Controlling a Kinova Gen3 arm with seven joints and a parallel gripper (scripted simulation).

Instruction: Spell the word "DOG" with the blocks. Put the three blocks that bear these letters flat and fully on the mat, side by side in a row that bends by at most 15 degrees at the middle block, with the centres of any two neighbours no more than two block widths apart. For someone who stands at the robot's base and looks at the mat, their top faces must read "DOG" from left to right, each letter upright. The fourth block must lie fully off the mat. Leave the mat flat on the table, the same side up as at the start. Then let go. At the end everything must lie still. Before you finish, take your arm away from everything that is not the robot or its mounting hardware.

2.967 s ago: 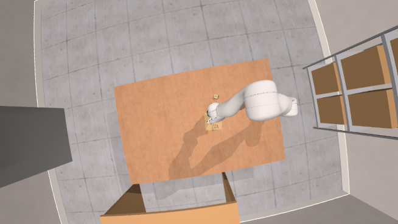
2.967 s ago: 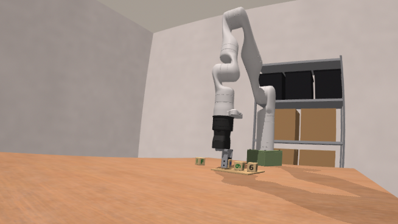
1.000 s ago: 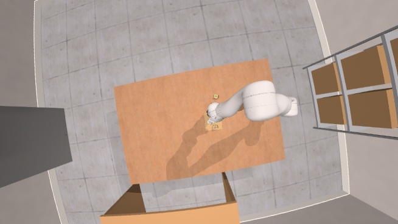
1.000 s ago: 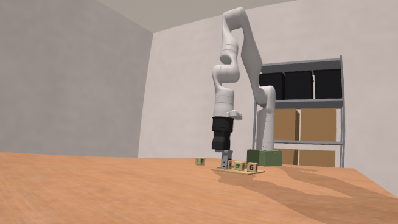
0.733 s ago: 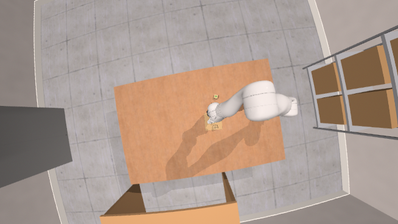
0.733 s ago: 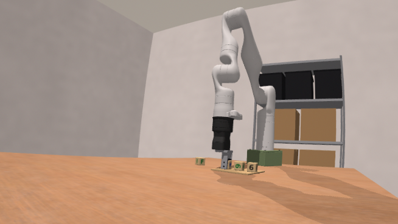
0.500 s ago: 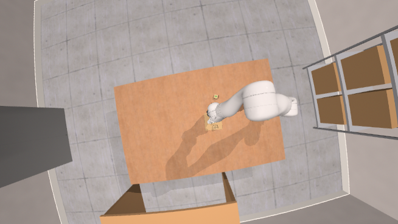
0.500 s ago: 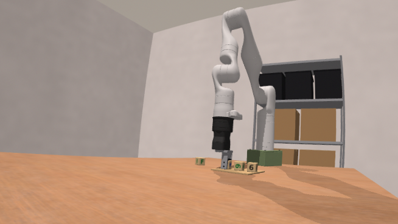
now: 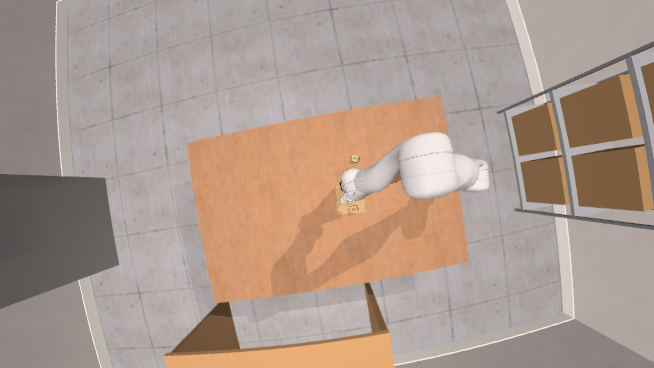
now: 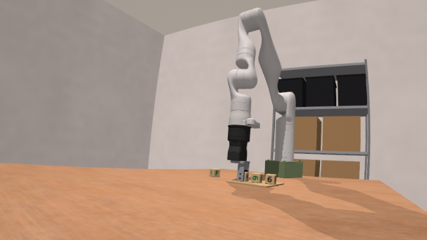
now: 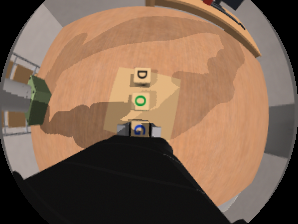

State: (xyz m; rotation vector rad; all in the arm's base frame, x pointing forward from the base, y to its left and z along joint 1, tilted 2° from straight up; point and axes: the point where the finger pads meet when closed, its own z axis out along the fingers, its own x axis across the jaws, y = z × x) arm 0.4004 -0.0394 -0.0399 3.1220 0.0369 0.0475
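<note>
My hand is right at the blue-lettered block. Round my hand: green-lettered block 14 cm to the right, 6 cm behind, 1 cm below; then tan mat 5 cm to the left, 2 cm below; then wooden block 5 cm to the left.
</note>
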